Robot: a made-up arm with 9 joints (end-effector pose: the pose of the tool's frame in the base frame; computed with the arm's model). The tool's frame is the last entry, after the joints.
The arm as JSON. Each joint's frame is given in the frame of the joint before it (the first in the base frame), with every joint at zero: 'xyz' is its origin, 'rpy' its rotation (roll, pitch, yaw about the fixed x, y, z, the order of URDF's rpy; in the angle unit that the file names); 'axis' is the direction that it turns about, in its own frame. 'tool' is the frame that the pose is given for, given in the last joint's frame.
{
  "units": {
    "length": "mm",
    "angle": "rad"
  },
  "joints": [
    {
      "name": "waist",
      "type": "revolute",
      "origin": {
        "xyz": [
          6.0,
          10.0,
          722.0
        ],
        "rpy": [
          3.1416,
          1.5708,
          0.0
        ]
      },
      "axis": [
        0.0,
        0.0,
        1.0
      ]
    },
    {
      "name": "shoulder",
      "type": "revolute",
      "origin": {
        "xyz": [
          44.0,
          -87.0,
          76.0
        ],
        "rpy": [
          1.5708,
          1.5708,
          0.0
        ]
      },
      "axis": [
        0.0,
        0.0,
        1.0
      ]
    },
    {
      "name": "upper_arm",
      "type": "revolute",
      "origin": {
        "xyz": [
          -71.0,
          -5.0,
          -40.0
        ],
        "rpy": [
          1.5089,
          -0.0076,
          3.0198
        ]
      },
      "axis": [
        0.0,
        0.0,
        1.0
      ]
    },
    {
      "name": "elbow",
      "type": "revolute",
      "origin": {
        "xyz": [
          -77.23,
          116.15,
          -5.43
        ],
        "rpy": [
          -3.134,
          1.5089,
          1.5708
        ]
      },
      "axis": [
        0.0,
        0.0,
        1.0
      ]
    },
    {
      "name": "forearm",
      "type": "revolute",
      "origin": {
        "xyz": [
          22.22,
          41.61,
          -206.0
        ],
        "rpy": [
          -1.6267,
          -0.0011,
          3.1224
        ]
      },
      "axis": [
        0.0,
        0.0,
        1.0
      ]
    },
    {
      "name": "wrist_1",
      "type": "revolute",
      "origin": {
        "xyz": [
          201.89,
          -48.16,
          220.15
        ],
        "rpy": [
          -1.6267,
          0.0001,
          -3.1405
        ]
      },
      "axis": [
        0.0,
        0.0,
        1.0
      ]
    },
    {
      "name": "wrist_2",
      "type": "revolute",
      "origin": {
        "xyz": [
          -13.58,
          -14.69,
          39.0
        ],
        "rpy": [
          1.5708,
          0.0,
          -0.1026
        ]
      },
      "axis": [
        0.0,
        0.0,
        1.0
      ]
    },
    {
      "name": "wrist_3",
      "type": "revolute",
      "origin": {
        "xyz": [
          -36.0,
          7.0,
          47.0
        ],
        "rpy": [
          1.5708,
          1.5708,
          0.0
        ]
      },
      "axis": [
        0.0,
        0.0,
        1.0
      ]
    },
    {
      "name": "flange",
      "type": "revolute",
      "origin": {
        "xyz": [
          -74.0,
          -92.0,
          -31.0
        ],
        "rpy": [
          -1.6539,
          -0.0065,
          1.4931
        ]
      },
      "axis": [
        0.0,
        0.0,
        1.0
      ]
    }
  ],
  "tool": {
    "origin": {
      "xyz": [
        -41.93,
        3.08,
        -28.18
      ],
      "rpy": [
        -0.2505,
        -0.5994,
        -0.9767
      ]
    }
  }
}
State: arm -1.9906 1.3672 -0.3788 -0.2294 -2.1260 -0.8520 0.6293 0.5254 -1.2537
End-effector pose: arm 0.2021 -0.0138 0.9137 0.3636 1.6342 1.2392
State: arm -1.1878 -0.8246 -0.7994 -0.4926 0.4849 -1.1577 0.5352 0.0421 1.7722
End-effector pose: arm -0.0708 0.6393 0.8971 -1.6769 0.3696 0.4267
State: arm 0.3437 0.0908 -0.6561 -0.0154 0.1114 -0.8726 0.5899 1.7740 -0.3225
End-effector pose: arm -0.1767 0.2584 0.4244 -1.2702 -2.1136 1.6697
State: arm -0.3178 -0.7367 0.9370 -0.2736 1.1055 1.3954 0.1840 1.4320 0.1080
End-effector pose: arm 0.4794 0.1167 0.9376 -1.7097 1.6275 -1.4105
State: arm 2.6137 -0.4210 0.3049 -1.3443 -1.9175 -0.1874 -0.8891 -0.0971 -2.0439
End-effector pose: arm 0.3705 -0.0593 0.6814 0.6470 -0.1135 0.6978
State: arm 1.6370 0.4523 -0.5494 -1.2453 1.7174 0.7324 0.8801 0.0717 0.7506
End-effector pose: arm -0.2903 -0.2752 0.0646 1.2061 -1.5414 1.1880
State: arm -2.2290 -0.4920 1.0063 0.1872 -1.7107 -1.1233 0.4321 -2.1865 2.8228
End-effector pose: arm -0.0743 -0.0806 0.4688 -0.9671 1.8325 -0.9446
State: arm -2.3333 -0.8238 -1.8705 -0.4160 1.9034 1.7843 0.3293 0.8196 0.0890
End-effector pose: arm -0.3712 0.3158 1.3937 -0.3303 0.9307 -1.0410
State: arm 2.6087 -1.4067 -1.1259 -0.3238 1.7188 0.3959 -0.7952 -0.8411 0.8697
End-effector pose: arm 0.1054 -0.7805 0.7938 0.9099 2.6207 0.4433
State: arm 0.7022 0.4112 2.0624 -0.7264 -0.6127 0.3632 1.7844 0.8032 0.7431
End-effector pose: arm -0.0297 -0.3175 0.5697 -1.5095 2.4153 -1.3045
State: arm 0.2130 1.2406 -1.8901 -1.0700 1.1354 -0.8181 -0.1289 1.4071 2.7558
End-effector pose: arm -0.4813 -0.0619 1.1089 0.0351 0.4246 -1.3865
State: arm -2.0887 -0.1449 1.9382 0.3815 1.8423 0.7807 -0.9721 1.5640 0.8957
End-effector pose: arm 0.3771 0.1812 0.3589 0.1830 1.4487 1.3740
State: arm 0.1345 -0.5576 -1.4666 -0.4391 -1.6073 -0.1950 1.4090 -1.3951 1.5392
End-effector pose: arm -0.1571 0.4908 0.5461 -0.5338 -1.3688 -1.6117
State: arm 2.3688 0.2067 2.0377 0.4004 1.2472 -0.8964 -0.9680 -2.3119 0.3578
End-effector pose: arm 0.2155 0.3376 1.1824 -2.0765 1.4622 1.5479
